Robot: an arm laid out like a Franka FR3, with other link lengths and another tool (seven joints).
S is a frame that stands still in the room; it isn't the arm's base.
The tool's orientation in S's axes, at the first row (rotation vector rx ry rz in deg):
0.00, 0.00, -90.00
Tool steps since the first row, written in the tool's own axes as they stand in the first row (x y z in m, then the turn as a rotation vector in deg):
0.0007, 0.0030, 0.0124, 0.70, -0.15, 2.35
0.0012, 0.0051, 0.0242, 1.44, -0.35, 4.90
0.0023, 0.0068, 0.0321, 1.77, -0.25, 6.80
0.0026, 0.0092, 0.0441, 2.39, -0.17, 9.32
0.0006, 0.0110, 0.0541, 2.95, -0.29, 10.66
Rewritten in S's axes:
0.0030, -0.0007, 0.0124, -0.15, -0.70, 2.35
0.0051, -0.0012, 0.0242, -0.35, -1.44, 4.90
0.0068, -0.0023, 0.0321, -0.25, -1.77, 6.80
0.0092, -0.0026, 0.0441, -0.17, -2.39, 9.32
0.0110, -0.0006, 0.0541, -0.29, -2.95, 10.66

